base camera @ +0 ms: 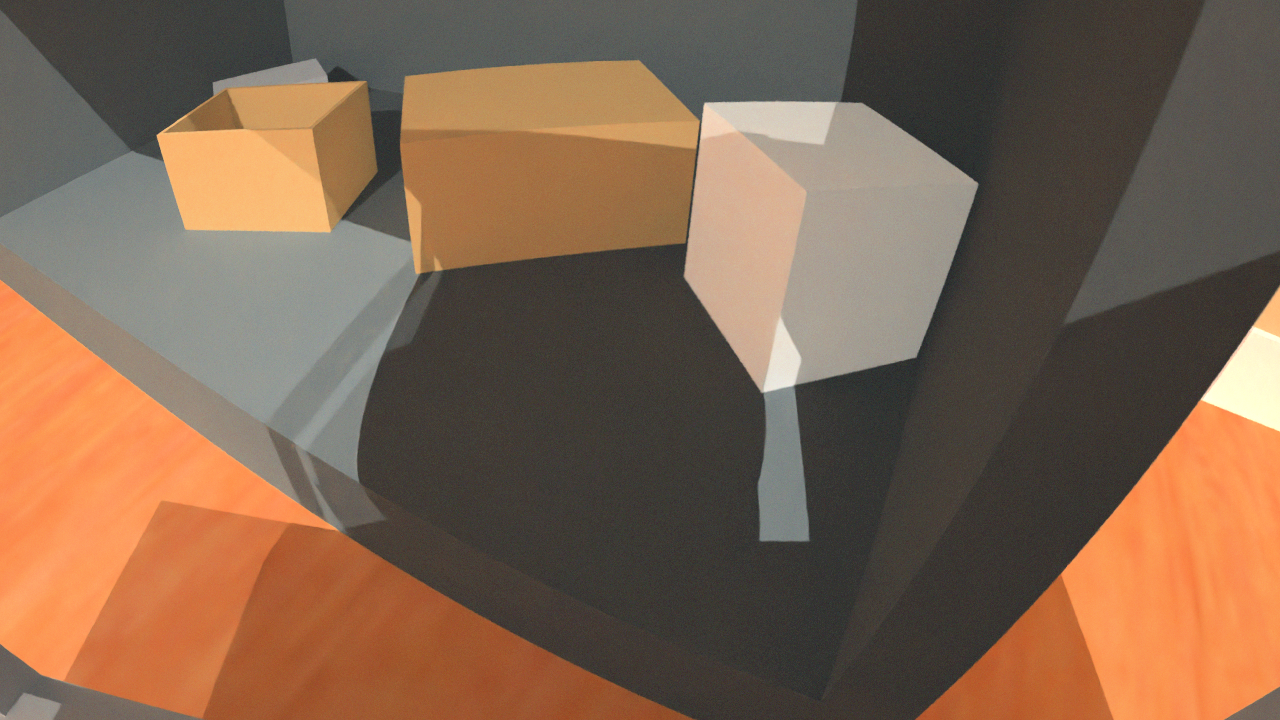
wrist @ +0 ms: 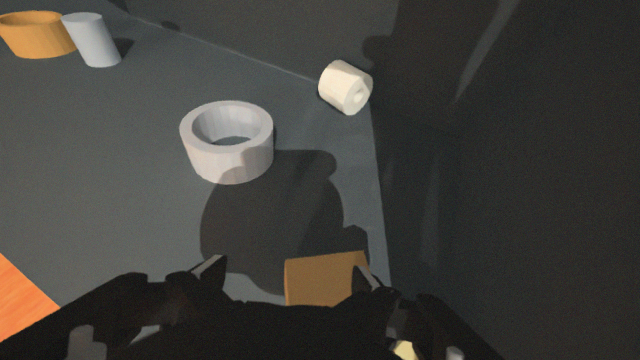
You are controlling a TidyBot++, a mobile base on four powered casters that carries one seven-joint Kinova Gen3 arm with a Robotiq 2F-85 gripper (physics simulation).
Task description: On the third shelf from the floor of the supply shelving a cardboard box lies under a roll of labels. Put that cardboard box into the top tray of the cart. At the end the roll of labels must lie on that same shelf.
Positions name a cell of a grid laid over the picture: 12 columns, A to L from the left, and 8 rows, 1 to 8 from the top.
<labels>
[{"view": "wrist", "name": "my gripper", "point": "F7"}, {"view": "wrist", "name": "cardboard box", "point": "G7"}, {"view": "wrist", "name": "supply shelving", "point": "J4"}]
</labels>
